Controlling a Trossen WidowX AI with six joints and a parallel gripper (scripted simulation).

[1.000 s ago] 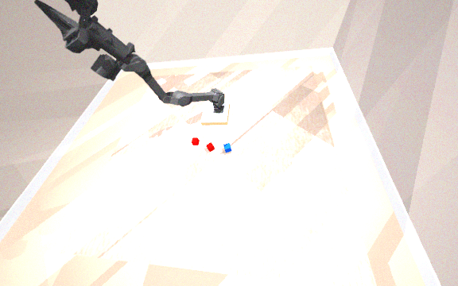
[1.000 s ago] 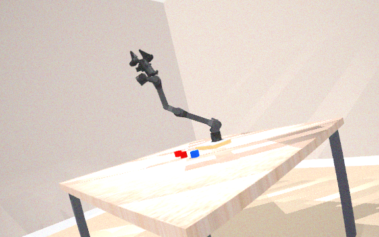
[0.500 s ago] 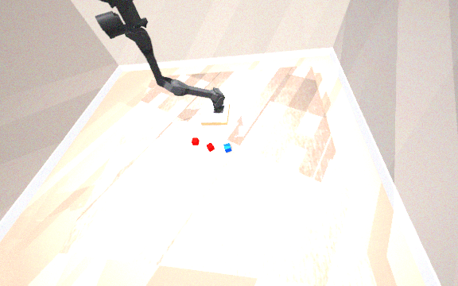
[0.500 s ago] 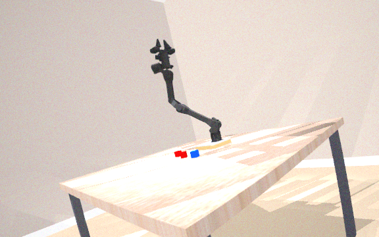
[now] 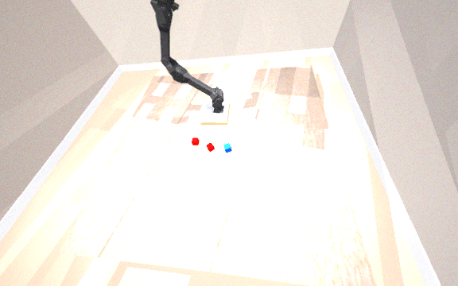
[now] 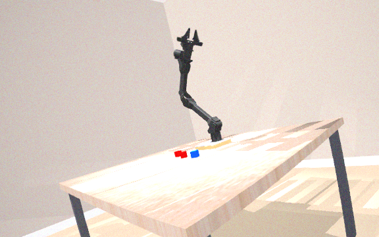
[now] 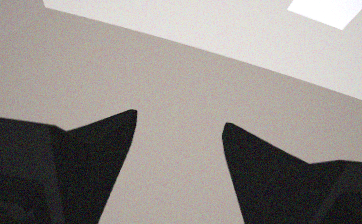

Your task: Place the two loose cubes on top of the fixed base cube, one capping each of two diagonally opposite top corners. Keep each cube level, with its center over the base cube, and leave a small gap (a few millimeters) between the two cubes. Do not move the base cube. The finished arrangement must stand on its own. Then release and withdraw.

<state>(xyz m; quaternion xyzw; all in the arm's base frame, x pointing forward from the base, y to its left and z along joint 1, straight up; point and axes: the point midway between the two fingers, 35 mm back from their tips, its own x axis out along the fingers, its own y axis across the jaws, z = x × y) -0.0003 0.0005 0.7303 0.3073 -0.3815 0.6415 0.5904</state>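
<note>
My gripper tip is 290 mm short of the blue base cube, 80 mm to the right of it and 770 mm above it.
</note>
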